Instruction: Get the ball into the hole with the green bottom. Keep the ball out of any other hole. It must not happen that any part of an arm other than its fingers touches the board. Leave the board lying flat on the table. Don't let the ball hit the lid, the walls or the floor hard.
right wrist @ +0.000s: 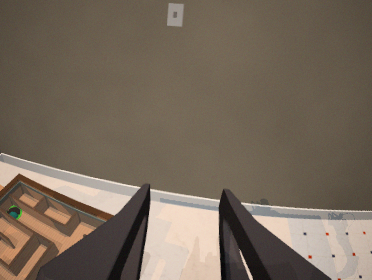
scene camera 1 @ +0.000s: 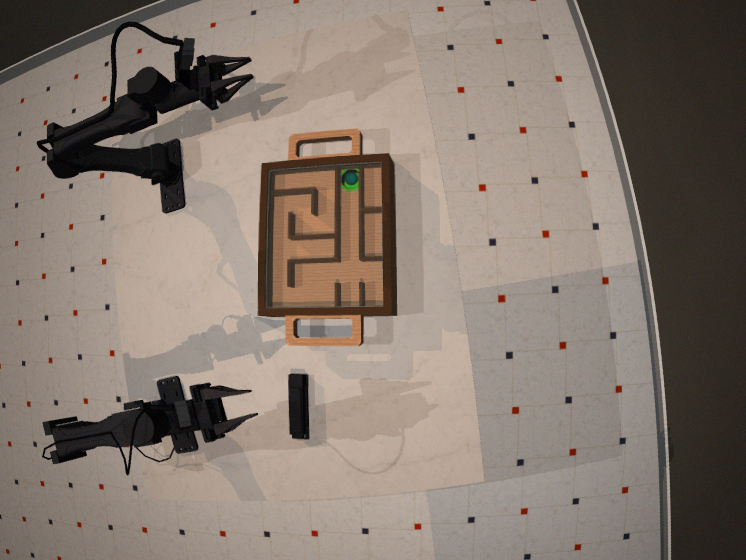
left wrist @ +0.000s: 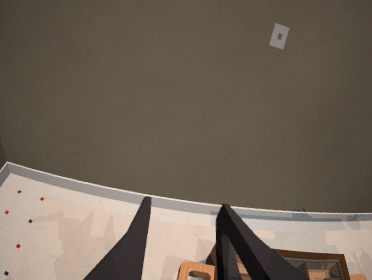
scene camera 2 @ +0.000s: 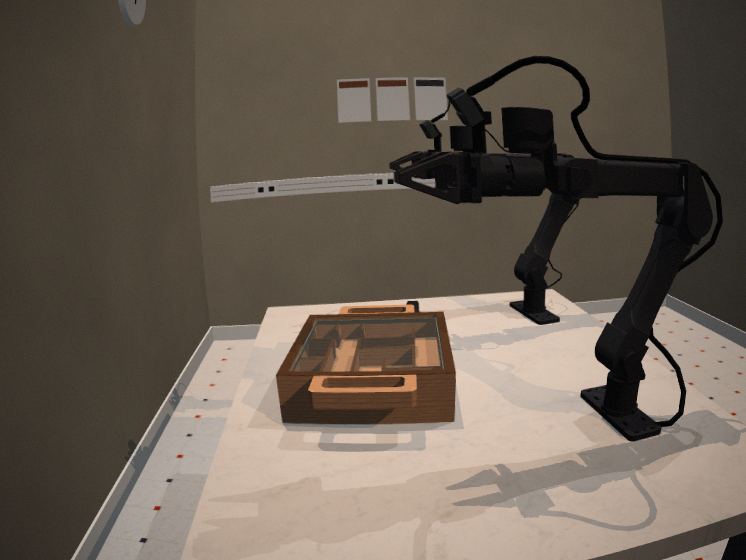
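Observation:
Scene camera 1: my left gripper. Left wrist view: my left gripper as well. Right wrist view: my right gripper. Also in the pictures: a wooden maze board.

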